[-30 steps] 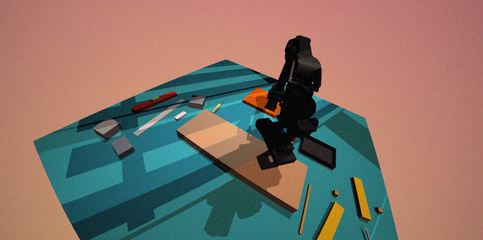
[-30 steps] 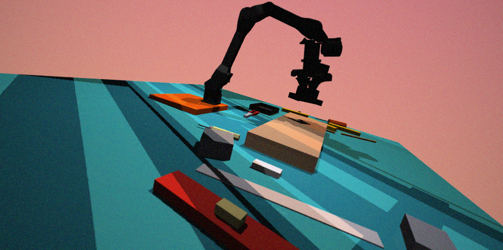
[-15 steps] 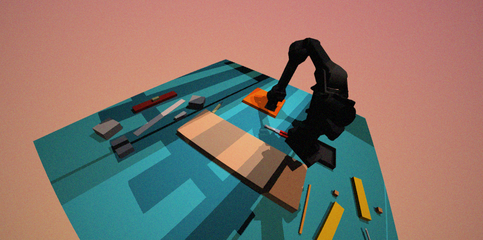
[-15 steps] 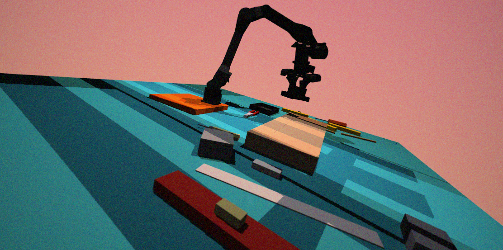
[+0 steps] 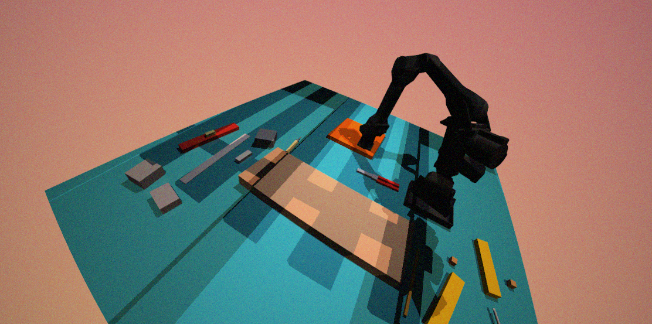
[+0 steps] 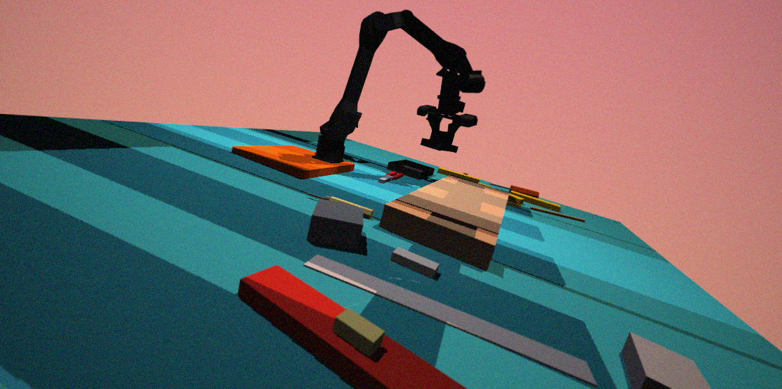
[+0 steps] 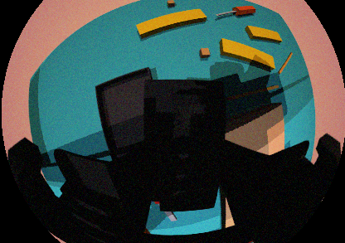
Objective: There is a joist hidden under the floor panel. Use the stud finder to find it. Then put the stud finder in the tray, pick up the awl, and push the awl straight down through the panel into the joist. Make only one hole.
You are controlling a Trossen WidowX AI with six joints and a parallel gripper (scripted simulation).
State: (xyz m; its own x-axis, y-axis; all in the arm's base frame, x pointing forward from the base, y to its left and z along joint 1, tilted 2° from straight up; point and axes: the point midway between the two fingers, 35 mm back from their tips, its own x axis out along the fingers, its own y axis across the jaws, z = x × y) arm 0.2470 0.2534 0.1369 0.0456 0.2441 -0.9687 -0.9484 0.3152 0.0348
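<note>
Now: the black tray 8 cm behind my gripper tip, 4 cm to the left of it and 12 cm below it. The rest, counted from my gripper tip: stud finder (1 cm to the left, 2 cm above); green light (1 cm ahead, 2 cm to the left, 3 cm above); awl (8 cm behind, 52 cm to the right, 12 cm below).
</note>
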